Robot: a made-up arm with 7 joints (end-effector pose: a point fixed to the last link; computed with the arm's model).
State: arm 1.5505 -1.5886 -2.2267 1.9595 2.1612 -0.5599 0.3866
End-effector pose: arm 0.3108 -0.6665 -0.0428 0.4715 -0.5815 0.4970 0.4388
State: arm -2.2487 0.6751 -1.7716 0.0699 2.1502 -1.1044 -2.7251
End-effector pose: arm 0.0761 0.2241 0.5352 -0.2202 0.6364 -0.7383 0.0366
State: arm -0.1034 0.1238 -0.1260 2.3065 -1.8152 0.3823 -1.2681
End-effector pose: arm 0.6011 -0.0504 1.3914 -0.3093 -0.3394 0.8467 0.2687
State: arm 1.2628 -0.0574 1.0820 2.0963 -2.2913 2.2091 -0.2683
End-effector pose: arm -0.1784 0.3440 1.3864 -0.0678 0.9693 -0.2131 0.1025
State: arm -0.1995 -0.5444 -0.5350 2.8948 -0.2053 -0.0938 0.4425
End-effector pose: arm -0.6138 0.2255 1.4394 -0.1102 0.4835 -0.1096 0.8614
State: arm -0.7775 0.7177 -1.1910 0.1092 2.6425 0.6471 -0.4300
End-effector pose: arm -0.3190 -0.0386 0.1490 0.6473 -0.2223 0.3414 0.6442
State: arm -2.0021 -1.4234 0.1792 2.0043 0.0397 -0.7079 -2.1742
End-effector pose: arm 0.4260 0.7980 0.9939 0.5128 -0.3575 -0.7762 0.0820
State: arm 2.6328 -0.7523 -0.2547 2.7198 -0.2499 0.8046 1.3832
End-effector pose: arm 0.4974 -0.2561 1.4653 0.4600 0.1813 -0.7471 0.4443
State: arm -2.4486 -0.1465 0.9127 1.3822 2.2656 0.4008 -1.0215
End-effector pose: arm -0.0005 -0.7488 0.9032 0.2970 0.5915 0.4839 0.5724
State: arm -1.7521 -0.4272 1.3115 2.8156 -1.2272 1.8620 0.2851
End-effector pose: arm 0.1373 0.2003 1.4626 0.6579 0.7027 0.0595 0.2642
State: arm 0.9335 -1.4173 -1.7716 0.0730 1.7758 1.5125 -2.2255
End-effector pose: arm 0.4005 0.1058 0.5228 -0.4616 0.2284 0.7675 0.3817
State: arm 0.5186 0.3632 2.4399 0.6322 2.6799 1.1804 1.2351
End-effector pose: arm -0.6801 0.1350 0.6094 -0.7008 -0.0400 0.2079 0.6813
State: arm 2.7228 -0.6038 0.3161 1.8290 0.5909 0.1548 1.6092
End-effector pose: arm -0.1667 -0.1412 1.5208 0.2553 0.3088 -0.2194 0.8896
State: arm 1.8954 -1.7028 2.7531 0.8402 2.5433 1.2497 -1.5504
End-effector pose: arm -0.2529 -0.0379 -0.2463 0.6262 0.2178 0.7369 0.1321
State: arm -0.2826 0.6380 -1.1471 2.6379 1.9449 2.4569 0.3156
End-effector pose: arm 0.6633 -0.1477 1.1216 0.0777 -0.5428 -0.6390 0.5395
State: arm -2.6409 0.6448 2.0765 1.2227 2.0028 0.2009 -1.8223
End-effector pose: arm 0.3937 -0.5821 0.8300 0.0115 0.7927 0.5286 0.3035
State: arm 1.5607 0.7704 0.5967 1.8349 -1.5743 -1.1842 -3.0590
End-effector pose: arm -0.4621 0.6244 0.7471 0.1871 0.0816 -0.1391 0.9690
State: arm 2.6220 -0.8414 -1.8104 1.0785 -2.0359 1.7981 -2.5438
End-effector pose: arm 0.6649 0.3568 0.3780 0.2915 0.4409 0.7604 0.3774
